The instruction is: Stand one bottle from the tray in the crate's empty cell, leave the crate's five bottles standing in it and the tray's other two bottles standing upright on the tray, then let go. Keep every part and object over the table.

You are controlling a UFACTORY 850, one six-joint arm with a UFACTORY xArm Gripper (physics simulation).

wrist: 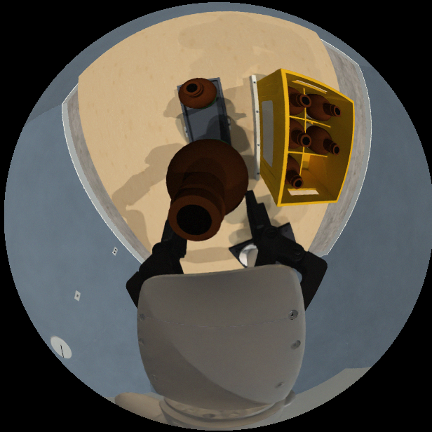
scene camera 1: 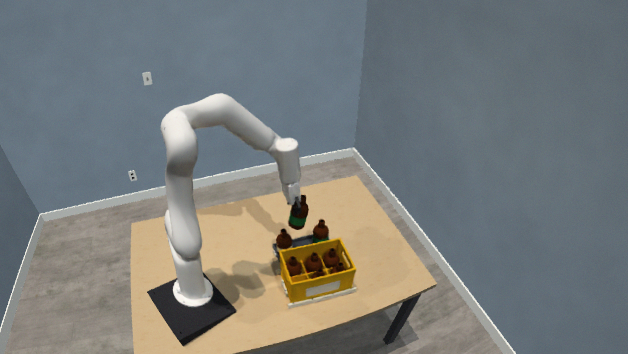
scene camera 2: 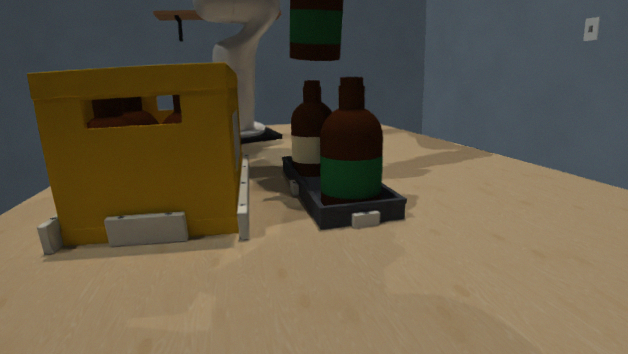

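Observation:
My gripper (scene camera 1: 298, 204) (wrist: 213, 207) is shut on a brown bottle with a green label (scene camera 1: 298, 218) (scene camera 2: 316, 27) (wrist: 210, 170). The bottle hangs roughly upright above the dark tray (scene camera 1: 303, 242) (scene camera 2: 335, 216) (wrist: 205, 122), clear of it. On the tray stand another green-labelled bottle (scene camera 1: 321, 231) (scene camera 2: 351, 150) (wrist: 200, 95) and a cream-labelled bottle (scene camera 1: 284, 240) (scene camera 2: 307, 125), both upright; the held bottle hides the latter in the wrist view. The yellow crate (scene camera 1: 297, 290) (scene camera 2: 135, 170) (wrist: 280, 135) holds several brown bottles. Its empty cell (wrist: 317, 175) is at the lower right in the wrist view.
Pale strips (scene camera 2: 146, 230) (wrist: 255, 125) edge the crate's base on the wooden table (scene camera 1: 385, 250). The crate stands beside the tray, with a narrow gap between them. The arm's black base plate (scene camera 1: 175, 320) is at the left in scene camera 1.

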